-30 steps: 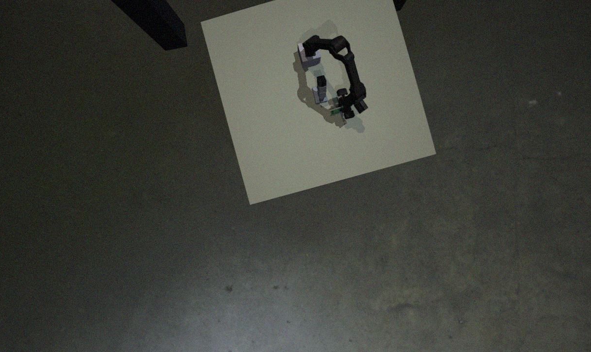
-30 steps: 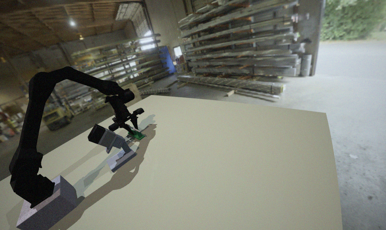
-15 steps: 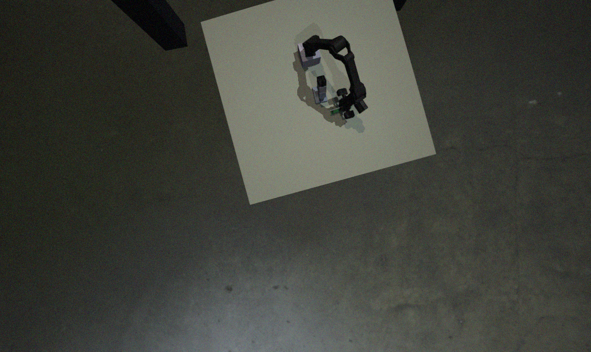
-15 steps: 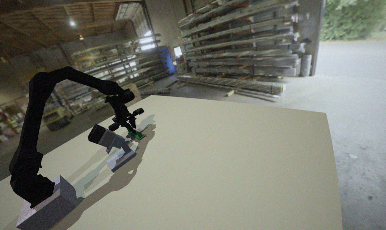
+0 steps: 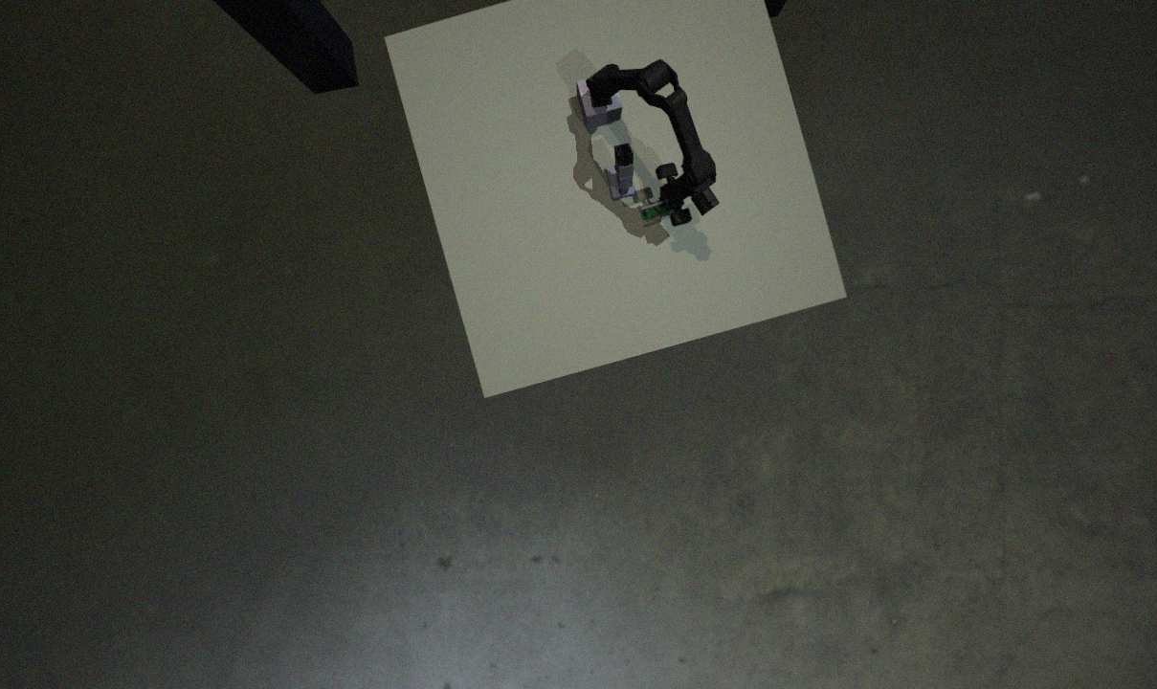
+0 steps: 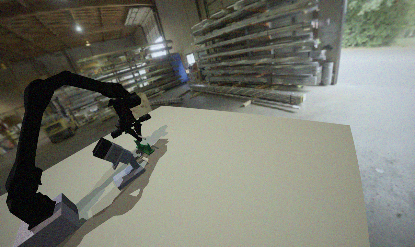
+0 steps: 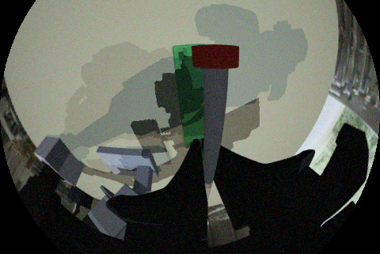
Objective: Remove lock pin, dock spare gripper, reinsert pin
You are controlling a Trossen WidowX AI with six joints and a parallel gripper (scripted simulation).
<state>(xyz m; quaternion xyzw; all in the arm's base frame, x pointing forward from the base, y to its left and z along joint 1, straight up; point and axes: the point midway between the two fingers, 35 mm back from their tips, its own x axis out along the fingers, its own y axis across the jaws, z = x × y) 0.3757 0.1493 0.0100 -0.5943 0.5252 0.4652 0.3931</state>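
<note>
Right now my gripper tip is 1 cm to the right of the green cradle and 3 cm above it. Round my gripper tip: mount (11 cm behind, 11 cm to the right); then dark grey spare gripper (12 cm behind, 11 cm to the right, 7 cm above).
</note>
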